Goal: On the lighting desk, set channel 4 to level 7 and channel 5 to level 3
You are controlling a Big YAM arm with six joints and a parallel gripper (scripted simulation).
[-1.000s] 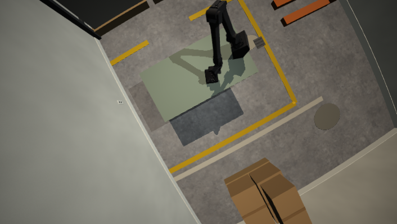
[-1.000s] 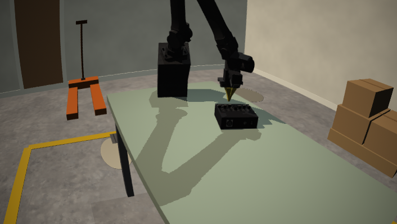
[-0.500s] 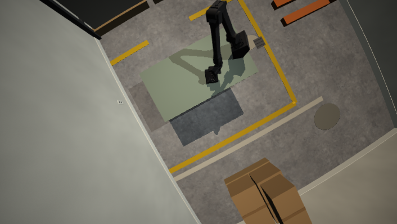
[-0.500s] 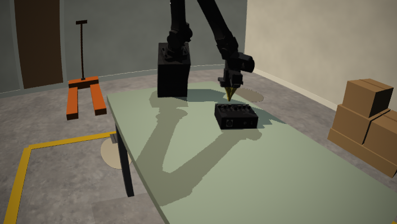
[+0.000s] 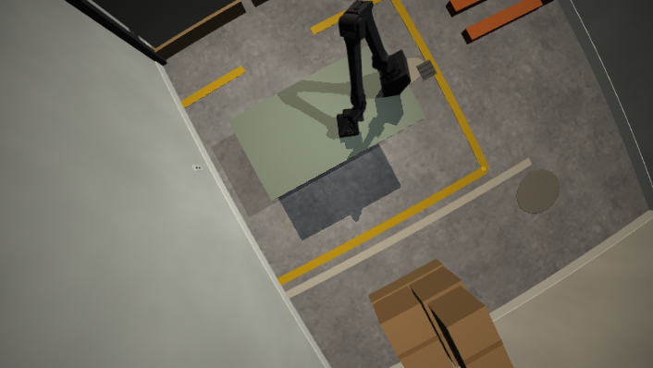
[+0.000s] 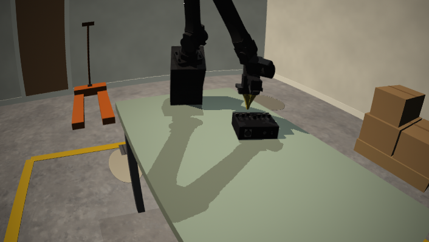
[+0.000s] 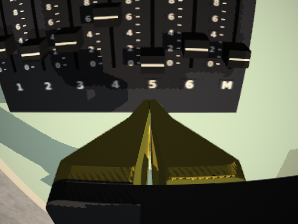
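Now: the channel 5 fader cap 2 cm ahead of my hand, 1 cm to the right of it and 2 cm below it. The rest, counted from my hand: channel 4 fader cap 5 cm ahead, 2 cm below; master fader cap 1 cm ahead, 5 cm to the right, 2 cm below; channel 6 fader cap 2 cm ahead, 3 cm to the right, 2 cm below.
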